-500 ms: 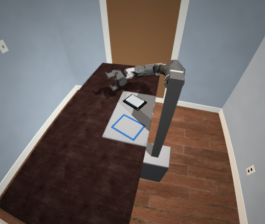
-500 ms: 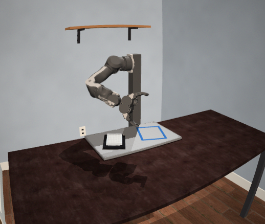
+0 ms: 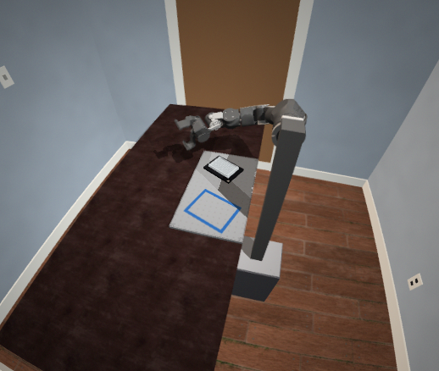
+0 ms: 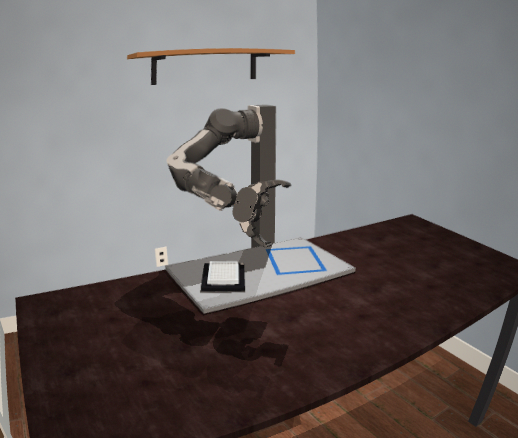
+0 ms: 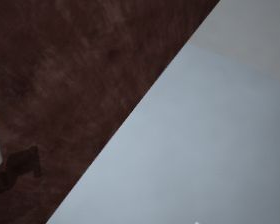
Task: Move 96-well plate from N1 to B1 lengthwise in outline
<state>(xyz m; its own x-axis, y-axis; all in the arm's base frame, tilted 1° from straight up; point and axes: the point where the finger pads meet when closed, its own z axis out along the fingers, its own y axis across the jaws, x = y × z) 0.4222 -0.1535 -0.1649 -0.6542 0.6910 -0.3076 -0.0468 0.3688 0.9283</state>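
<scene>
The white 96-well plate lies 210 mm below my hand, 180 mm behind it and 80 mm to the right of it. Also, from my hand: black plate nest N1 (220 mm below, 180 mm behind, 80 mm to the right).
</scene>
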